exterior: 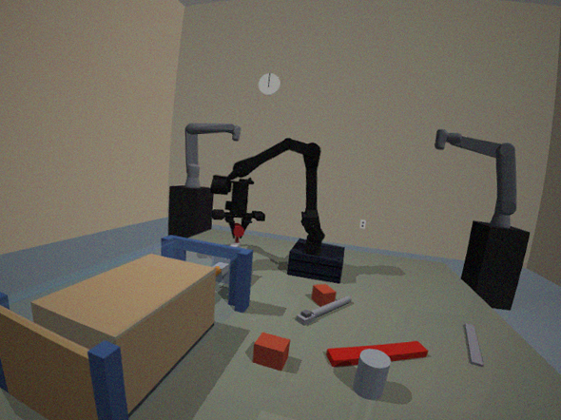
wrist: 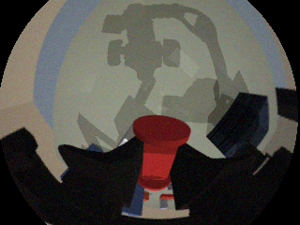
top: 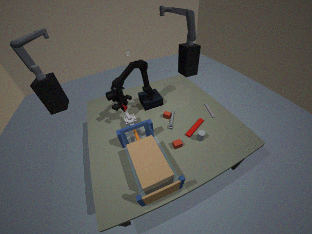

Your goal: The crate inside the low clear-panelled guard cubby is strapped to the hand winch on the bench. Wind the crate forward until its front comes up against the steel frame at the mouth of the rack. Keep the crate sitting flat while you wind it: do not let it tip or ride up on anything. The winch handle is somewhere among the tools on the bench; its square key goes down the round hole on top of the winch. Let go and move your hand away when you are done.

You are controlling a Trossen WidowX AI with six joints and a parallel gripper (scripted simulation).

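The hand winch is 80 mm below my gripper tip, 80 mm ahead of it and 10 mm to the left of it. From my gripper tip the other things lie so: red knob 20 mm above; then winch handle 40 mm ahead, 10 mm to the left, 10 mm below; then red bar 500 mm to the left, 360 mm ahead, 110 mm below.
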